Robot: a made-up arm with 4 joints.
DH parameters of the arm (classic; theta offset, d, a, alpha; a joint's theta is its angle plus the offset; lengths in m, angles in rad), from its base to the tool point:
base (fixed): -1.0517 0 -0.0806 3.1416
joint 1: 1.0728 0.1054 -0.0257 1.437
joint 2: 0 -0.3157 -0.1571 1.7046
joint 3: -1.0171 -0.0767 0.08 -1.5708
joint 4: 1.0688 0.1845 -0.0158 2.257
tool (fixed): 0.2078 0.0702 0 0
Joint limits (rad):
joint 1: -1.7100..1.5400
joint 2: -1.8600..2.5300
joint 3: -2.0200..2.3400
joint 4: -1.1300..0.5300
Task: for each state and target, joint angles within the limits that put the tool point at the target. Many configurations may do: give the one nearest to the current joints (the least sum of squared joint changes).
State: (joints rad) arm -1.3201 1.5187 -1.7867 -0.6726
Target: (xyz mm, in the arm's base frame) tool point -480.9 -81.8 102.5
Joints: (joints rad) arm -1.1302 1.2822 -1.6147 -0.6648
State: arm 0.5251 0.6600 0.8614 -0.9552
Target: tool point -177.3 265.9 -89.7
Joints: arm 0.2705 0.5410 0.5452 -0.2701
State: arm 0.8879 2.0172 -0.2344 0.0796
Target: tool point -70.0 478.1 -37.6
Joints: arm 0.7489 1.8772 -0.3727 0.1350
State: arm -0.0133 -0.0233 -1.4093 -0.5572
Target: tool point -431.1 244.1 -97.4
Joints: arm -0.2666 -0.3467 -0.8639 -0.9565
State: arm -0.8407 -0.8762 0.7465 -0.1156
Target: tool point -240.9 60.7 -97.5
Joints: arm -0.6511 -1.0773 0.8059 0.0259
